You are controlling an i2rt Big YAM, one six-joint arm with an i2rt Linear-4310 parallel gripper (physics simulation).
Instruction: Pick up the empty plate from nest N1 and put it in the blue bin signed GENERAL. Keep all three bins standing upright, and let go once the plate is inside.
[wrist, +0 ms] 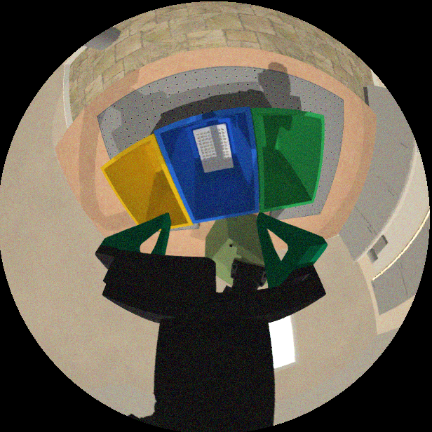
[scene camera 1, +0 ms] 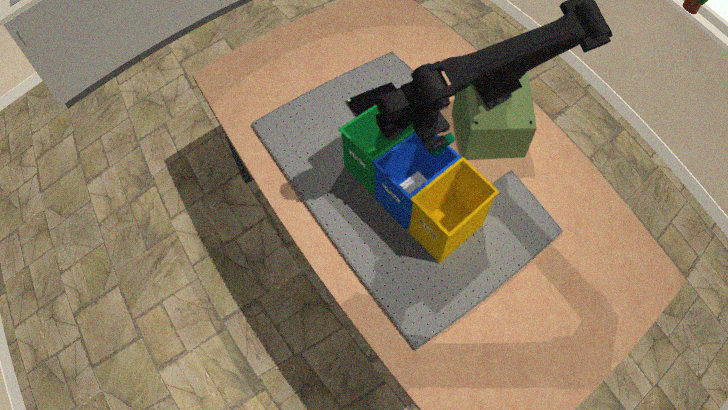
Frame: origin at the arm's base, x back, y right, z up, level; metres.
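Seen in the pictures: gripper, between the fingertips: (scene camera 1: 426, 139); arm's base, origin of its link: (scene camera 1: 489, 85).
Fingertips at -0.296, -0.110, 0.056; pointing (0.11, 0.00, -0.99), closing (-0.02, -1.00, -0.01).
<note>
Pixels of each thing's top centre, then the offset from my fingertips to it, as dx, dy, dz. "pt": a spot on its surface instead. Level surfaces: height alone.
- empty plate, centre of its top: (scene camera 1: 411, 193) -0.021, +0.004, -0.241
- blue bin, a spot on its surface: (scene camera 1: 397, 211) pt -0.092, -0.041, -0.203
- green bin, centre of its top: (scene camera 1: 382, 125) -0.039, +0.133, -0.078
- yellow bin, centre of its top: (scene camera 1: 456, 194) +0.015, -0.125, -0.078
- grey perforated board, height of its surface: dz -0.257
- tan table, height of its surface: dz -0.271
- dark flat object, centre of its top: (scene camera 1: 378, 102) +0.061, +0.328, -0.243
The empty plate (scene camera 1: 412, 181) (wrist: 206, 145), white and grey with small wells, lies inside the blue bin (scene camera 1: 397, 211) (wrist: 220, 195), near its label-side wall. The blue bin stands upright between the green bin (scene camera 1: 359, 170) (wrist: 314, 150) and the yellow bin (scene camera 1: 468, 231) (wrist: 135, 185), both upright. The signs are too small to read. My gripper (scene camera 1: 443, 144) (wrist: 213, 217) is open and empty, its green fingers wide apart, above the blue bin's edge farthest from the labels, clear of the plate. Nest N1 cannot be made out in either view.
The bins stand on a grey perforated board (scene camera 1: 315, 101) (wrist: 185, 75) on the tan table (scene camera 1: 601, 219). A green box (scene camera 1: 504, 137) (wrist: 222, 252) stands behind the bins, under the arm. A dark flat object (scene camera 1: 362, 100) lies beside the green bin, partly hidden by the arm.
</note>
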